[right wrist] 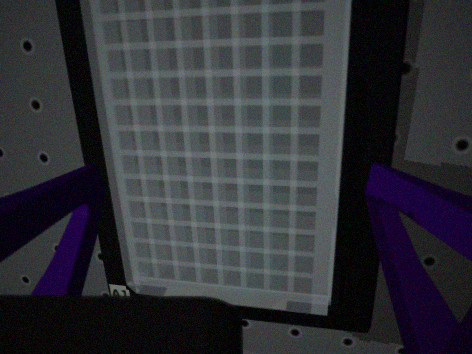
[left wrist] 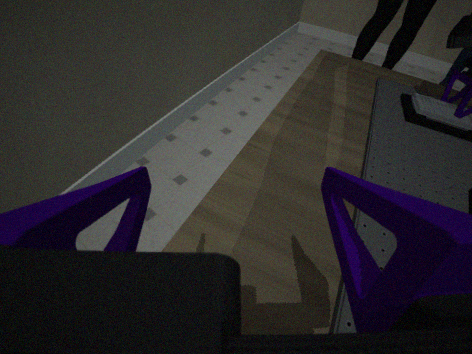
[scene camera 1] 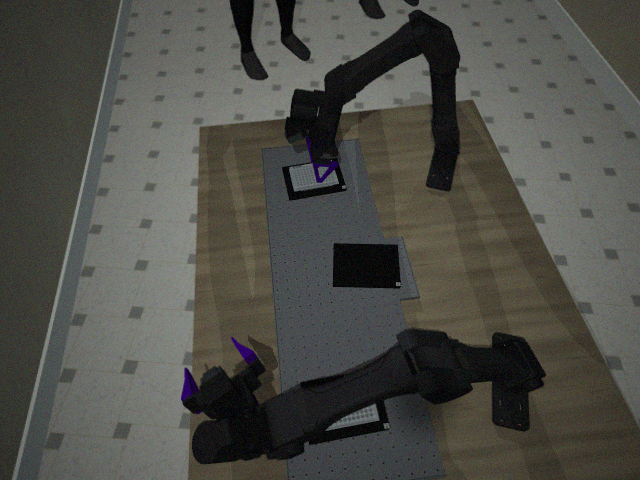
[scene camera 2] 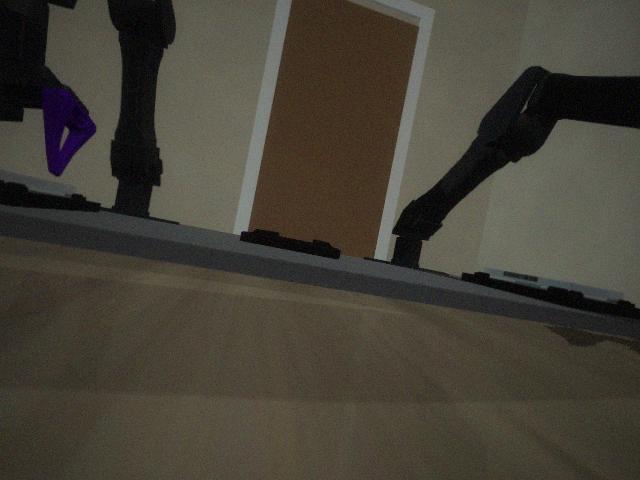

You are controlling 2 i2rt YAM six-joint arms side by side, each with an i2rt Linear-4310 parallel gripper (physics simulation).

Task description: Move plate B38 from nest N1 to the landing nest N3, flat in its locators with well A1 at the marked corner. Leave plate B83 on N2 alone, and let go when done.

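A clear plate (scene camera 1: 302, 178) (scene camera 2: 41, 184) (left wrist: 435, 107) (right wrist: 220, 125) lies in the far black nest (scene camera 1: 310, 194) (left wrist: 425, 124) (right wrist: 372, 125), whose A1 tag (right wrist: 119, 290) is at the lower left in the right wrist view. My right gripper (scene camera 1: 316, 173) (scene camera 2: 55, 167) (right wrist: 235, 178) is open, fingers at either long side of this plate, low above it. A second plate (scene camera 1: 359, 414) (scene camera 2: 553, 284) lies in the near nest (scene camera 1: 382, 413), partly hidden by my left arm. The middle nest (scene camera 1: 366, 265) (scene camera 2: 289, 244) is empty, its tag at a corner. Plate numbers are unreadable. My left gripper (scene camera 1: 209, 353) (left wrist: 236, 176) is open and empty.
The nests stand on a grey perforated board (scene camera 1: 310, 310) (left wrist: 395, 170) on the wooden table (scene camera 1: 232, 232). My left gripper hangs over the table beyond the board's left edge in scene camera 1, with its arm crossing the board. Mannequin-like legs (scene camera 1: 245, 41) stand behind the table.
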